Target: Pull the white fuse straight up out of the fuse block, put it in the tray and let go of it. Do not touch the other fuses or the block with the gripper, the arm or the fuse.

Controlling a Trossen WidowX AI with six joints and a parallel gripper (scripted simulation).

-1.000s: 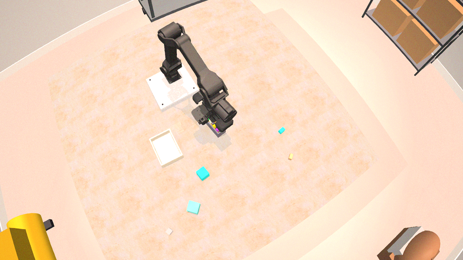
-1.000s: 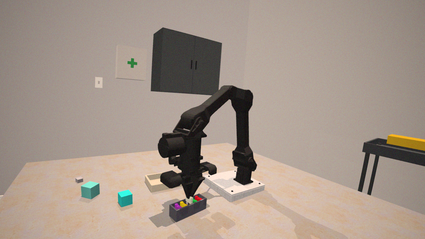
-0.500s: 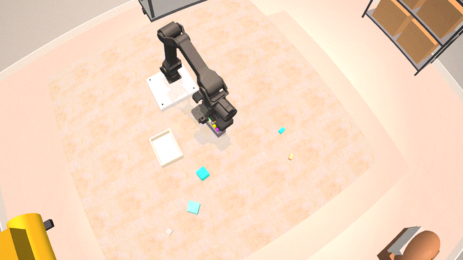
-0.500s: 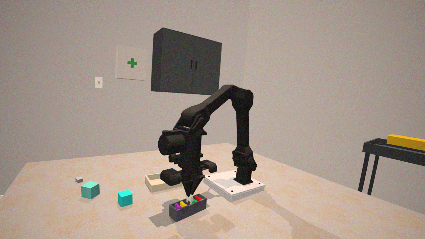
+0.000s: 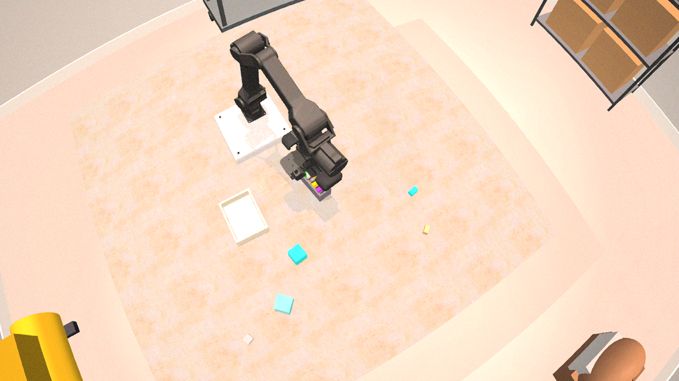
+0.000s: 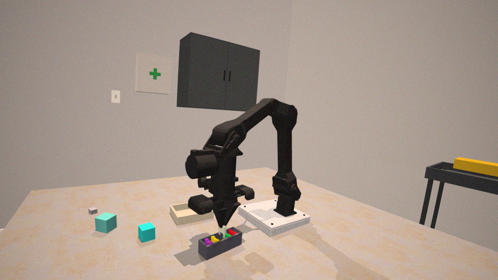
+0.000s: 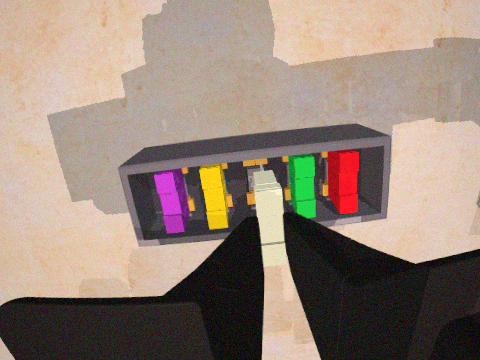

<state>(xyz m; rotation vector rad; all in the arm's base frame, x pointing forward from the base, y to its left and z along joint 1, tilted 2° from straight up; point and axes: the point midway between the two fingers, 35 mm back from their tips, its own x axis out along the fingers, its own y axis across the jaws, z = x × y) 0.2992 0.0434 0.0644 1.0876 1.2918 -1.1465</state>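
The green fuse is 4 cm below my gripper tip and 2 cm behind it. Also, from my gripper tip: red fuse (4 cm below, 4 cm behind, 1 cm to the right); then yellow fuse (4 cm below, 2 cm ahead); then white fuse (1 cm below).
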